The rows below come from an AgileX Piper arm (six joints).
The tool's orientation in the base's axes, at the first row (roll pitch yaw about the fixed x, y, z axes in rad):
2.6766, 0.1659, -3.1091
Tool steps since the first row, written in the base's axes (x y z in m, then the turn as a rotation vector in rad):
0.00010, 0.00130, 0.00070, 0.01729, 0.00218, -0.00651
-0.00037, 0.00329, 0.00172, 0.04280, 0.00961, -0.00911
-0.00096, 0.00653, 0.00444, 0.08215, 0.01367, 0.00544
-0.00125, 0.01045, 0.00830, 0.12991, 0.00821, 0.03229
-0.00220, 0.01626, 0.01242, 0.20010, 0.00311, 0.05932
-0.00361, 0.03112, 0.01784, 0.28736, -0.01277, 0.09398
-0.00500, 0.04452, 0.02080, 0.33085, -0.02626, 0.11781
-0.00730, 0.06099, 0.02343, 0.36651, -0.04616, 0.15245
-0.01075, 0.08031, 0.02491, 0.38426, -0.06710, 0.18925
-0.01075, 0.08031, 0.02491, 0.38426, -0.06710, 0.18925
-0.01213, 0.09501, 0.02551, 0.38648, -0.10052, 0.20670
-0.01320, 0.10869, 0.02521, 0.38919, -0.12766, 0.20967
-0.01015, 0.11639, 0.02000, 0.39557, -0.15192, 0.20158
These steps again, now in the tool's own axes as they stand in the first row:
-0.00026, 0.00146, -0.00001, -0.01604, -0.00272, 0.00903
-0.00002, 0.00373, -0.00008, -0.04099, 0.00012, 0.01807
0.00000, 0.00788, -0.00108, -0.08232, 0.00612, 0.01232
-0.00047, 0.01311, -0.00275, -0.13365, 0.00821, -0.00747
-0.00040, 0.02021, -0.00388, -0.20714, 0.00839, -0.02428
-0.00038, 0.03599, -0.00211, -0.29838, 0.00057, -0.05043
0.00007, 0.04938, 0.00117, -0.34475, -0.00539, -0.07176
0.00137, 0.06545, 0.00600, -0.38498, -0.01147, -0.10657
0.00391, 0.08368, 0.01299, -0.40789, -0.01568, -0.14614
0.00391, 0.08368, 0.01299, -0.40789, -0.01568, -0.14614
0.00470, 0.09718, 0.01894, -0.41189, -0.03797, -0.17636
0.00537, 0.10935, 0.02525, -0.41418, -0.06112, -0.19091
0.00297, 0.11359, 0.03374, -0.41835, -0.08697, -0.19392

